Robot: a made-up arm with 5 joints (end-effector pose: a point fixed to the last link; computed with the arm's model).
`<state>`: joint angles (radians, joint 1 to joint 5).
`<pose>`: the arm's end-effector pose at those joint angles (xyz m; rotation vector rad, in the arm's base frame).
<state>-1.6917 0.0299 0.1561 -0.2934 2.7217</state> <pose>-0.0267 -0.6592 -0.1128 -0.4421 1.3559 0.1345</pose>
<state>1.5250 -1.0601 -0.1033 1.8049 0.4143</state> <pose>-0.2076 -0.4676 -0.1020 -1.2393 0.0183 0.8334</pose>
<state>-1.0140 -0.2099 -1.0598 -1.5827 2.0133</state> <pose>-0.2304 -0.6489 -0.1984 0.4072 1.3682 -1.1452</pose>
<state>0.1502 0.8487 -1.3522 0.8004 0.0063</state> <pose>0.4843 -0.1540 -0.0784 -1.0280 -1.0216 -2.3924</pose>
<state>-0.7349 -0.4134 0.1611 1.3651 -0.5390</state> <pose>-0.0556 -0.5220 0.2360 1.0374 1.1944 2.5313</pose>
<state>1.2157 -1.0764 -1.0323 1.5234 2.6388</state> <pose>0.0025 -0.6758 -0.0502 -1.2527 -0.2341 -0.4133</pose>
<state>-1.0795 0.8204 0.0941 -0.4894 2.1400</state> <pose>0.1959 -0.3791 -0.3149 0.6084 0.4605 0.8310</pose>
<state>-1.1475 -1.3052 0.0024 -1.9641 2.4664</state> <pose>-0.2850 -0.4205 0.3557 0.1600 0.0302 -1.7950</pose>
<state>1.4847 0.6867 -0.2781 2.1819 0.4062</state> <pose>-0.1130 -0.2915 0.4670 -2.7107 1.3856 0.5981</pose>
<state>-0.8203 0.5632 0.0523 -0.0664 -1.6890</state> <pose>0.2405 -0.5229 -0.1312 -1.2287 0.9344 -1.0755</pose>
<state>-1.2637 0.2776 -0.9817 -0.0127 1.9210</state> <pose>-0.1229 -0.5093 -0.4570 0.4635 1.5573 1.0927</pose>
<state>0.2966 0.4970 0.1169 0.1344 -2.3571</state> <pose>0.1961 -0.5460 0.3239 -0.5569 -0.4412 -1.0070</pose>
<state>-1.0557 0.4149 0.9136 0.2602 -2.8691</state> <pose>0.0457 -0.6727 0.0803 -0.6436 0.0078 -0.5476</pose>
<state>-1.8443 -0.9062 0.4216 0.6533 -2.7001</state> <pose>0.1722 -0.4404 0.3383 -2.5406 0.5898 -0.0720</pose>
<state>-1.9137 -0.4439 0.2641 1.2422 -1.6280</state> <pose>0.1088 -0.5200 0.1230 -2.4876 -0.3545 -0.4191</pose>
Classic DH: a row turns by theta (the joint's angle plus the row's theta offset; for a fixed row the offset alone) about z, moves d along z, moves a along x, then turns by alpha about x. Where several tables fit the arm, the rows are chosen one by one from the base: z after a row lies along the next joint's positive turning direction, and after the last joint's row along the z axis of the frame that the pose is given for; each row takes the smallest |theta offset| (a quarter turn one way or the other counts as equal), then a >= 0, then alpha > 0; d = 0 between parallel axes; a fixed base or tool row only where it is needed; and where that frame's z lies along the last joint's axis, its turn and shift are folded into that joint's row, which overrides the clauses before.
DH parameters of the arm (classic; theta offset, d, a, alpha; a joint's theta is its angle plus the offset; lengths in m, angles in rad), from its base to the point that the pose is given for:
base (fixed): 0 0.079 -0.112 1.5708
joint 1: 0 0.164 0.028 -1.5708
joint 2: 0 -0.197 0.009 1.5708
joint 3: 1.4373 0.408 0.2768 -1.4216
joint 4: -1.5508 -0.101 0.081 1.7028
joint 5: -1.2478 -0.0759 -0.024 -2.4376
tool (fixed): 2.7145 -0.0327 0 0

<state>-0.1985 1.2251 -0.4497 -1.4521 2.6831</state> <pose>0.3873 -0.1120 -0.1362 0.2505 1.0295 0.6143</pose>
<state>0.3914 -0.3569 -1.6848 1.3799 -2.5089</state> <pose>0.2625 -0.6358 -0.1742 -1.7506 0.1774 -0.0512</pose>
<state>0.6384 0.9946 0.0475 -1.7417 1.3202</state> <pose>0.2665 -0.2758 0.3631 1.2519 -0.9288 1.4501</pose>
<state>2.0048 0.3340 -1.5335 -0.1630 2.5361</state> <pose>0.0147 -0.5248 0.6700 -0.8135 -0.7145 -0.1681</pose>
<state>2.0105 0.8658 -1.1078 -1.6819 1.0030</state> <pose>-0.1240 -0.2549 0.6554 0.1029 -1.6710 1.3611</pose>
